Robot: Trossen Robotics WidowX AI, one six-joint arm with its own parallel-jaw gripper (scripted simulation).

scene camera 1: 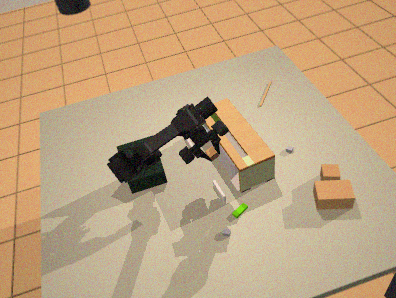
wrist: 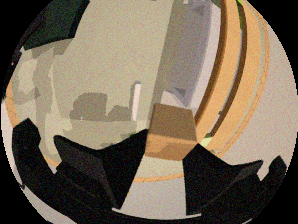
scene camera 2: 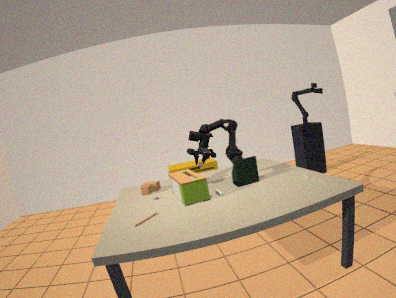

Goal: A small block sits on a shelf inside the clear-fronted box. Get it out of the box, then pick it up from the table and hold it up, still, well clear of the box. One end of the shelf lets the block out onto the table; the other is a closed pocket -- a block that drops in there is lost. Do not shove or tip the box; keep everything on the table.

Labels:
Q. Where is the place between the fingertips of my gripper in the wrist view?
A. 165, 136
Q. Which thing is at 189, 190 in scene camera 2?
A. A box.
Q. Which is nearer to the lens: the block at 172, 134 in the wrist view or the box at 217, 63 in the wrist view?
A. The block.

